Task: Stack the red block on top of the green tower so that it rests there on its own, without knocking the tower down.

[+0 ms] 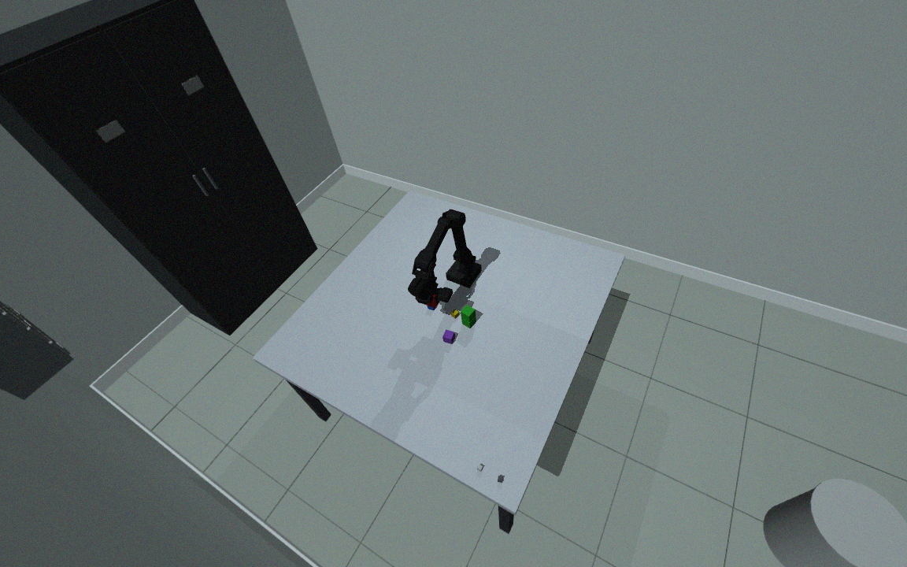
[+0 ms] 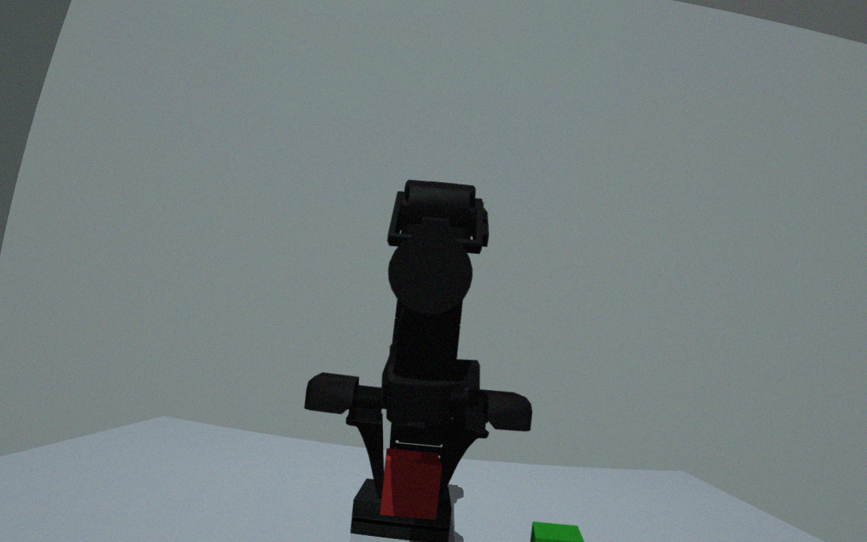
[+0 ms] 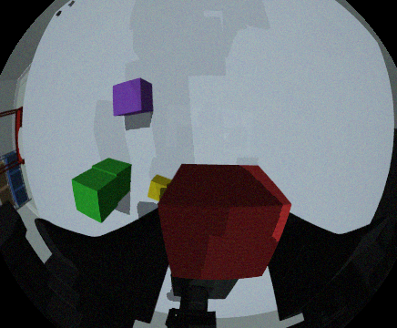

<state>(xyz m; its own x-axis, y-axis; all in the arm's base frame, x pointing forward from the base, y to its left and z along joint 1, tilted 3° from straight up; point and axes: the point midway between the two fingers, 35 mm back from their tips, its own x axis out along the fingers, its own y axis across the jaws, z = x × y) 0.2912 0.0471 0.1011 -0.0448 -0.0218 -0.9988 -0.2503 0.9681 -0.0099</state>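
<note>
The small yellow block lies 60 mm behind my gripper tip, 60 mm to the left of it and 110 mm below it. The rest, counted from my gripper tip: purple block (50 mm ahead, 120 mm to the left, 110 mm below); red block (20 mm above); blue block (40 mm behind, 60 mm to the right, 110 mm below).
</note>
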